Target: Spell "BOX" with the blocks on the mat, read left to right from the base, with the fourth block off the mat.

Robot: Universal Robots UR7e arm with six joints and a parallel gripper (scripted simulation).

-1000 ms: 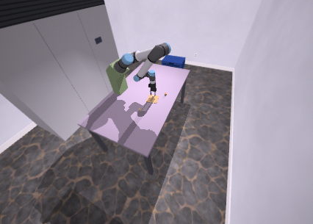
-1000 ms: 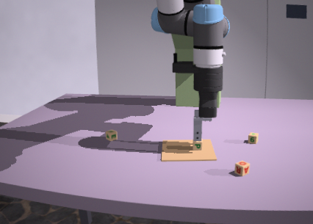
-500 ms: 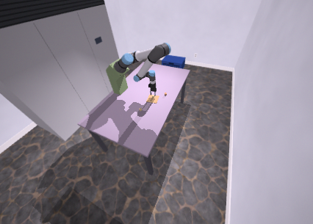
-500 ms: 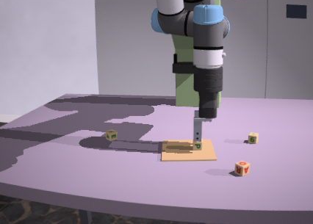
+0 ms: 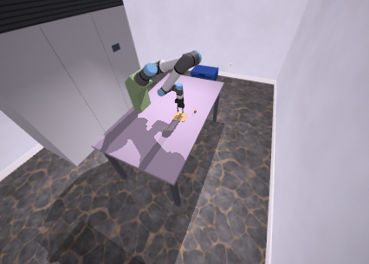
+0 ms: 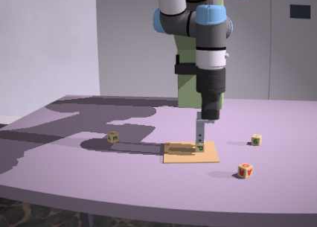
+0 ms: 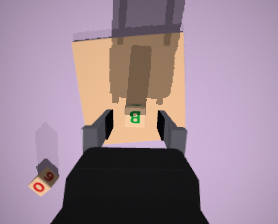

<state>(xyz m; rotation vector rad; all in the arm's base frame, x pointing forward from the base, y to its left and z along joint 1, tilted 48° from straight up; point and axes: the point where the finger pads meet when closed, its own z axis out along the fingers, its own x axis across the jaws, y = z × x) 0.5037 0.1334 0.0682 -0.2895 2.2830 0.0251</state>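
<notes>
The mat lies 10 mm ahead of my hand, 20 mm to the right of it and 50 mm below it.
</notes>
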